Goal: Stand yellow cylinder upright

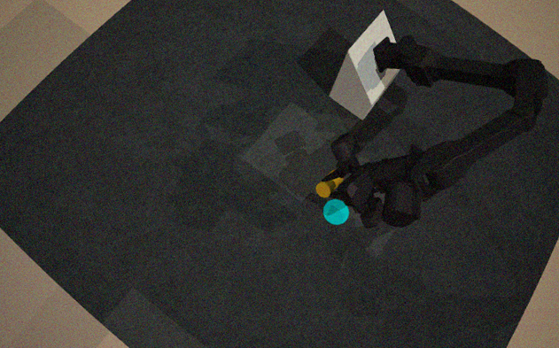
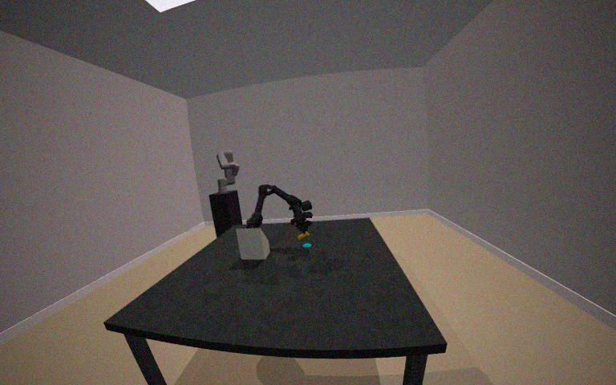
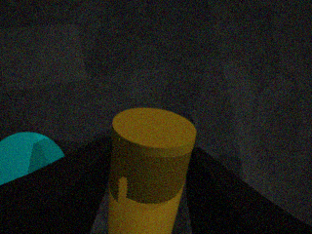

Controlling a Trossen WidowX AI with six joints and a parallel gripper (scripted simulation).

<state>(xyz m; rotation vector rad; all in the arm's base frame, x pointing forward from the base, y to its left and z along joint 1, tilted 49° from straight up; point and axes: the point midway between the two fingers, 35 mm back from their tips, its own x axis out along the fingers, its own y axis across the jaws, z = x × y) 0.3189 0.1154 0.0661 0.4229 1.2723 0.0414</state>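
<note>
Now: the cyan circle 1 cm behind my gripper tip, 5 cm to the left of it and 10 cm below it. Also, from my gripper tip: yellow tall cylinder: 2 cm behind, 1 cm below.
</note>
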